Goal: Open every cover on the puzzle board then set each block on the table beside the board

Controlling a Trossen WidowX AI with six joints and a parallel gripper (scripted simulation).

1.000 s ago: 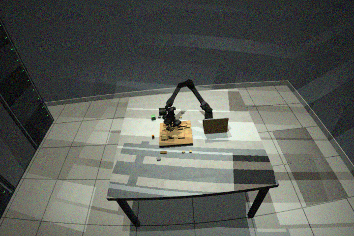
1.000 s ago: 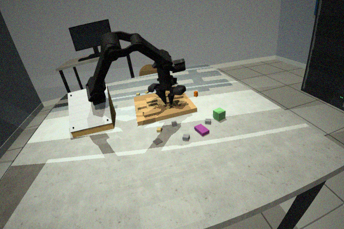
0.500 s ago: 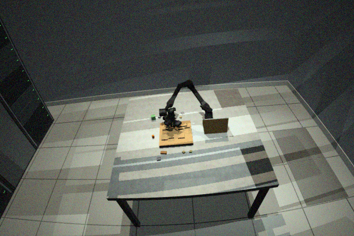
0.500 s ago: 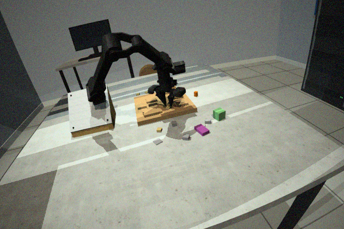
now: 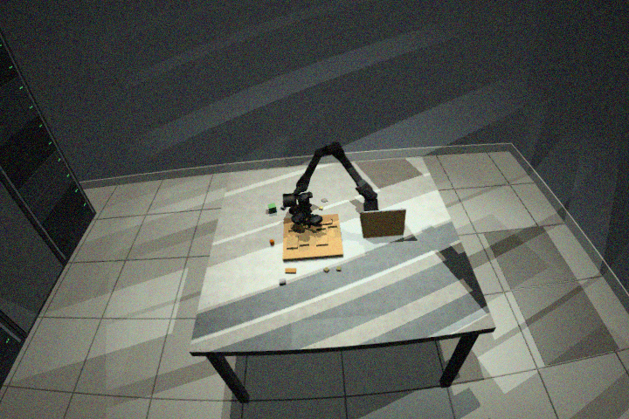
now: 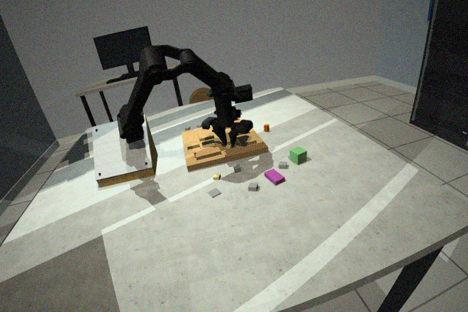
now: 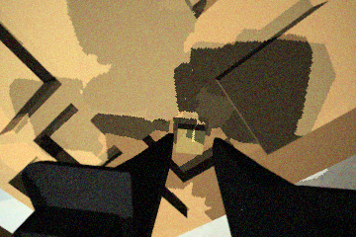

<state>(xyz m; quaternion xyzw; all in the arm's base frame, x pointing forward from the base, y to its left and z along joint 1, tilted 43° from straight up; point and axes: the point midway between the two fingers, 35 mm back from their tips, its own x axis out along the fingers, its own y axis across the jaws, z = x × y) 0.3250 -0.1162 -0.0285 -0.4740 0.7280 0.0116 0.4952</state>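
My gripper tip is now 20 mm past the tan puzzle board and 50 mm to the right of it. Also, from my gripper tip: magenta block: 70 mm ahead, 240 mm to the right, 10 mm below; then green cube: 180 mm ahead, 180 mm to the right; then orange cylinder: 190 mm ahead, 80 mm to the left, 10 mm below.
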